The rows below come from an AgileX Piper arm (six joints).
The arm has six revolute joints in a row. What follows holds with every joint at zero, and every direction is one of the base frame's. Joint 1 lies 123.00 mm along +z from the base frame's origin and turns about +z. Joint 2 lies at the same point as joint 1 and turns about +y. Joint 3 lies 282.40 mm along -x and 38.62 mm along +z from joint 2 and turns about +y. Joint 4 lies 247.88 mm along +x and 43.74 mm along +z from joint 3 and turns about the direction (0.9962, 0, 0.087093). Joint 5 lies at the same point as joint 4 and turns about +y. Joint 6 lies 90.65 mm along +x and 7.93 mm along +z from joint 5 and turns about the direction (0.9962, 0, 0.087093). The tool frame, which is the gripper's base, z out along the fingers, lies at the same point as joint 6; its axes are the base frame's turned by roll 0.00, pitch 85.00 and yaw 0.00 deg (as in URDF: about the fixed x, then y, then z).
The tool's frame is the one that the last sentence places.
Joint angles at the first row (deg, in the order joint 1, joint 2, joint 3, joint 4, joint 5, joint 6):
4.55, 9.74, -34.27, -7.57, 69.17, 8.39
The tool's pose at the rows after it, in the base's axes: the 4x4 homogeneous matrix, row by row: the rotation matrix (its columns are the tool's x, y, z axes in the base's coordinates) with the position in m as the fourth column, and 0 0 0 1 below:
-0.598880 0.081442 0.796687 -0.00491; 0.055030 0.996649 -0.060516 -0.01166; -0.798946 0.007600 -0.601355 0.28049; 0 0 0 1
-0.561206 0.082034 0.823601 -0.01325; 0.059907 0.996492 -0.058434 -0.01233; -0.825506 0.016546 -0.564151 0.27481; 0 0 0 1
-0.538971 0.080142 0.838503 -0.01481; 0.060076 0.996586 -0.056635 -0.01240; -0.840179 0.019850 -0.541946 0.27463; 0 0 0 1
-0.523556 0.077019 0.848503 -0.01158; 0.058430 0.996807 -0.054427 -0.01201; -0.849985 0.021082 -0.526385 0.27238; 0 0 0 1
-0.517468 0.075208 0.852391 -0.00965; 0.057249 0.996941 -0.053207 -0.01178; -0.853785 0.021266 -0.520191 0.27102; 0 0 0 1
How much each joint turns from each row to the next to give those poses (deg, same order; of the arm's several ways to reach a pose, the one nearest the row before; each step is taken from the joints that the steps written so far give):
0.00, -5.27, 2.75, 0.00, 0.34, 0.19
0.00, -3.77, 1.04, 0.00, 0.08, 0.10
0.00, -0.98, 0.20, -0.01, -0.75, 0.00
0.00, -0.16, 1.01, -0.01, -1.92, 0.08
0.00, 0.00, 0.57, 0.00, -0.99, 0.02

